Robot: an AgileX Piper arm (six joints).
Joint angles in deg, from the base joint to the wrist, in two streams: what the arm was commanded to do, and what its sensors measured. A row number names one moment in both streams.
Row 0, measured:
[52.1 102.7 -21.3 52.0 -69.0 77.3]
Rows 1 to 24, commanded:
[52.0 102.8 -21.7 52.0 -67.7 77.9]
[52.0 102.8 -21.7 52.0 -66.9 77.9]
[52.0 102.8 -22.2 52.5 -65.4 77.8]
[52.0 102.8 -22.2 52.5 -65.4 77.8]
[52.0 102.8 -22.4 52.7 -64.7 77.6]
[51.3 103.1 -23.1 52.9 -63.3 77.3]
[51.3 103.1 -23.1 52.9 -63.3 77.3]
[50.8 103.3 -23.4 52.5 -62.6 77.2]
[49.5 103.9 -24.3 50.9 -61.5 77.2]
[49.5 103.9 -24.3 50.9 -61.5 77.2]
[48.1 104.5 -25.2 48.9 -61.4 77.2]
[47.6 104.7 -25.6 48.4 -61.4 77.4]
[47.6 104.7 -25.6 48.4 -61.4 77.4]
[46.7 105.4 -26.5 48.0 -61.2 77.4]
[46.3 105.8 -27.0 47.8 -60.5 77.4]
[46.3 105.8 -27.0 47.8 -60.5 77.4]
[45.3 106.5 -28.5 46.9 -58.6 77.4]
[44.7 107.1 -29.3 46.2 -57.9 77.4]
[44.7 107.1 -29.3 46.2 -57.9 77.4]
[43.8 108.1 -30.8 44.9 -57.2 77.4]
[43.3 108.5 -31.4 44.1 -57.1 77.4]
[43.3 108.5 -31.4 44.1 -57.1 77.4]
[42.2 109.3 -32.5 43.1 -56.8 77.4]
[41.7 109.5 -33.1 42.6 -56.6 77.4]
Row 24, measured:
[43.1 108.9 -31.3 44.9 -57.1 77.5]
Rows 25 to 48, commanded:
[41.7 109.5 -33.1 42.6 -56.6 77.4]
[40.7 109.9 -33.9 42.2 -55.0 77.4]
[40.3 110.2 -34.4 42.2 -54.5 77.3]
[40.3 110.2 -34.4 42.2 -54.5 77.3]
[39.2 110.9 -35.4 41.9 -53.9 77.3]
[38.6 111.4 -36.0 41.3 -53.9 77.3]
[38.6 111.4 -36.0 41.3 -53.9 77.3]
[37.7 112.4 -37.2 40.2 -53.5 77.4]
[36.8 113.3 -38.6 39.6 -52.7 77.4]
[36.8 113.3 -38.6 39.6 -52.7 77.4]
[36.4 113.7 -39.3 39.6 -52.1 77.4]
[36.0 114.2 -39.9 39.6 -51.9 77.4]
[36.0 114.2 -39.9 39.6 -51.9 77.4]
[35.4 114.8 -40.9 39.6 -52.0 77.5]
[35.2 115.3 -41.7 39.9 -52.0 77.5]
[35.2 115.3 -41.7 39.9 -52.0 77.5]
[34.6 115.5 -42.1 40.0 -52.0 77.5]
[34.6 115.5 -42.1 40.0 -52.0 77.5]
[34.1 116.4 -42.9 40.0 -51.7 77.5]
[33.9 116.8 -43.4 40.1 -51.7 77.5]
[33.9 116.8 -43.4 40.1 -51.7 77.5]
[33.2 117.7 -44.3 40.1 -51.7 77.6]
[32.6 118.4 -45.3 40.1 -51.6 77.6]
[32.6 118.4 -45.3 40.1 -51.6 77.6]
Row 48, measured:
[33.5 117.8 -43.8 40.5 -52.1 77.5]
